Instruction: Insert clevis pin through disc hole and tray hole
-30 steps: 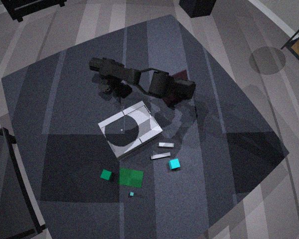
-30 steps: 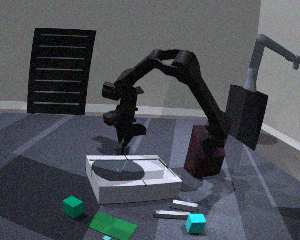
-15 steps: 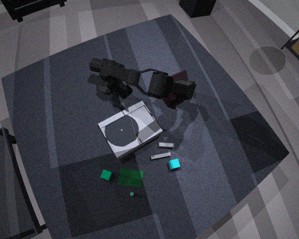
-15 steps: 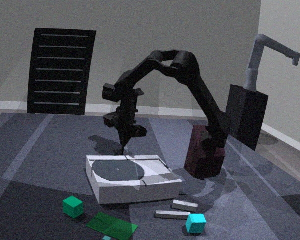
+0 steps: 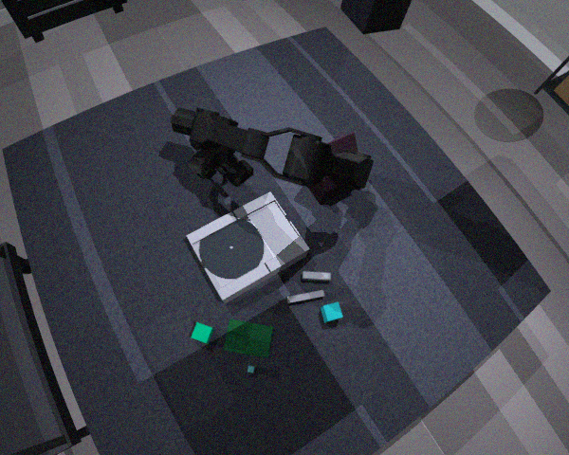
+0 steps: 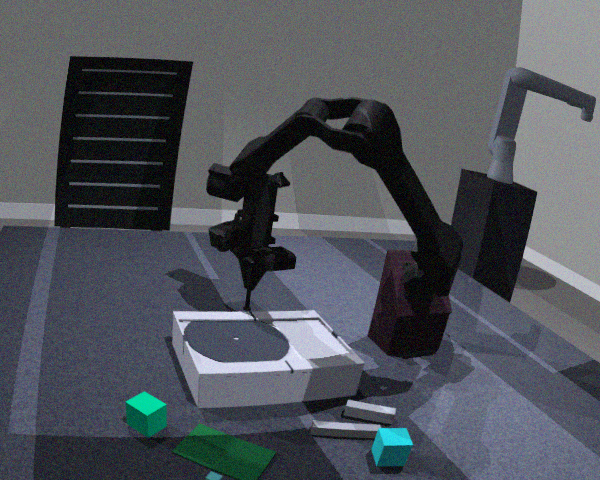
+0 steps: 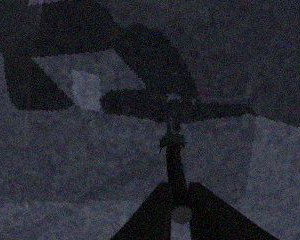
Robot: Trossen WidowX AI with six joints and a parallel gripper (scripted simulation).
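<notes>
The clevis pin is 1 cm below my gripper tip. Also, from my gripper tip: rimmed steel tray (1 cm ahead, 22 cm to the left); green cube (20 cm ahead, 38 cm to the left, 3 cm below); dark aluminium disc (6 cm ahead, 21 cm to the left, 1 cm above).
</notes>
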